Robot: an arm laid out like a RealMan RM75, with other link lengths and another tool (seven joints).
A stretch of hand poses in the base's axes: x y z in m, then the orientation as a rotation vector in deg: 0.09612, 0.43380, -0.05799, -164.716, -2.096, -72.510; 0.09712, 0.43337, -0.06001, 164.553, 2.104, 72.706; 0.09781, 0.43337, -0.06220, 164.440, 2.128, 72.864; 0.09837, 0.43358, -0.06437, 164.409, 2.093, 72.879; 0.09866, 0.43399, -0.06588, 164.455, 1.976, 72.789; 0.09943, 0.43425, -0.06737, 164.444, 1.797, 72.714; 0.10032, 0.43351, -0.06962, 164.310, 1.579, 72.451; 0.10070, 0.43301, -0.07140, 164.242, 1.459, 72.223; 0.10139, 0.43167, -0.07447, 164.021, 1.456, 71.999; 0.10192, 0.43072, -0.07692, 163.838, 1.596, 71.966; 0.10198, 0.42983, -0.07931, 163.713, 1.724, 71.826; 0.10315, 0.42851, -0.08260, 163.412, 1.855, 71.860; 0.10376, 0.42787, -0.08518, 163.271, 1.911, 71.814; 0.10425, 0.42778, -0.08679, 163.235, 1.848, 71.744; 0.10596, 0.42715, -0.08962, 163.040, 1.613, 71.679; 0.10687, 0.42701, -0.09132, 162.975, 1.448, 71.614; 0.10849, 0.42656, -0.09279, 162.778, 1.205, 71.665
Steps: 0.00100, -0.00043, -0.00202, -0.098, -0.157, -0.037; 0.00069, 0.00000, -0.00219, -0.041, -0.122, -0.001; 0.00056, 0.00021, -0.00217, -0.012, -0.017, -0.029; 0.00029, 0.00041, -0.00151, 0.033, 0.064, -0.067; 0.00077, 0.00026, -0.00149, 0.007, 0.040, -0.121; 0.00089, -0.00074, -0.00225, -0.156, 0.116, -0.220; 0.00038, -0.00050, -0.00178, -0.112, 0.114, -0.133; 0.00069, -0.00134, -0.00307, -0.268, 0.072, -0.119; 0.00053, -0.00095, -0.00245, -0.201, -0.029, 0.011; 0.00006, -0.00089, -0.00239, -0.189, 0.049, 0.007; 0.00117, -0.00132, -0.00329, -0.273, -0.099, -0.025; 0.00061, -0.00064, -0.00258, -0.149, -0.010, -0.025; 0.00049, -0.00009, -0.00161, -0.041, 0.031, -0.062; 0.00171, -0.00063, -0.00283, -0.129, -0.017, -0.220; 0.00091, -0.00014, -0.00170, -0.037, 0.019, -0.132; 0.00162, -0.00045, -0.00147, -0.085, -0.085, -0.206
